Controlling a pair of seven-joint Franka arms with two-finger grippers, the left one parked.
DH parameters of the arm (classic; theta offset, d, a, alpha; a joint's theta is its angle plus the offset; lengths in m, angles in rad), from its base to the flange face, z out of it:
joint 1: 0 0.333 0 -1.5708
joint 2: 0 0 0 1.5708
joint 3: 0 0.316 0.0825 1.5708
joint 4: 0 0 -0.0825 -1.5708
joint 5: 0 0.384 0 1.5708
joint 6: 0 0 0.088 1.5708
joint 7: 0 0.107 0 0
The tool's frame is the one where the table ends.
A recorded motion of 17 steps. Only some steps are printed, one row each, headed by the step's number.
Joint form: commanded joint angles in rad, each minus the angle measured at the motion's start. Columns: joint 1, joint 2, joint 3, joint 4, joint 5, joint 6, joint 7.
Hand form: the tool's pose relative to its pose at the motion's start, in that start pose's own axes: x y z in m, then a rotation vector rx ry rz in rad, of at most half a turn. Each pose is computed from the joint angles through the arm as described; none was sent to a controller.
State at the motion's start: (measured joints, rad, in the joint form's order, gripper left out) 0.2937 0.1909 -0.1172 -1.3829 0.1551 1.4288 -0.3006
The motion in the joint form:
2: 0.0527 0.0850 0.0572 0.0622 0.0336 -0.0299 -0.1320
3: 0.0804 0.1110 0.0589 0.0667 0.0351 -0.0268 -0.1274
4: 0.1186 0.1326 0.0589 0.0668 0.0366 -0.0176 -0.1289
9: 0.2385 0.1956 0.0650 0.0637 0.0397 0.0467 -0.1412
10: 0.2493 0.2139 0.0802 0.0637 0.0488 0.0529 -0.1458
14: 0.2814 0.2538 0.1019 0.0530 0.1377 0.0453 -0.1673
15: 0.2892 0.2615 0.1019 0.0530 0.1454 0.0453 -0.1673
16: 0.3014 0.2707 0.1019 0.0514 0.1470 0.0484 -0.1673
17: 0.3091 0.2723 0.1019 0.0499 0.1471 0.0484 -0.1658
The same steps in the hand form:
2: 0.0370 -0.0576 0.0319 0.0448 -0.0578 -0.2414
3: 0.0475 -0.0723 0.0475 0.0478 -0.0809 -0.2620
4: 0.0572 -0.0931 0.0633 0.0476 -0.1000 -0.2969
9: 0.0831 -0.1644 0.1115 0.0361 -0.1261 -0.4197
10: 0.0874 -0.1786 0.1251 0.0501 -0.1400 -0.4460
14: 0.0910 -0.2160 0.1606 0.1532 -0.1871 -0.5074
15: 0.0919 -0.2211 0.1663 0.1612 -0.1950 -0.5128
16: 0.0927 -0.2281 0.1741 0.1624 -0.2054 -0.5214
17: 0.0922 -0.2327 0.1767 0.1618 -0.2106 -0.5265

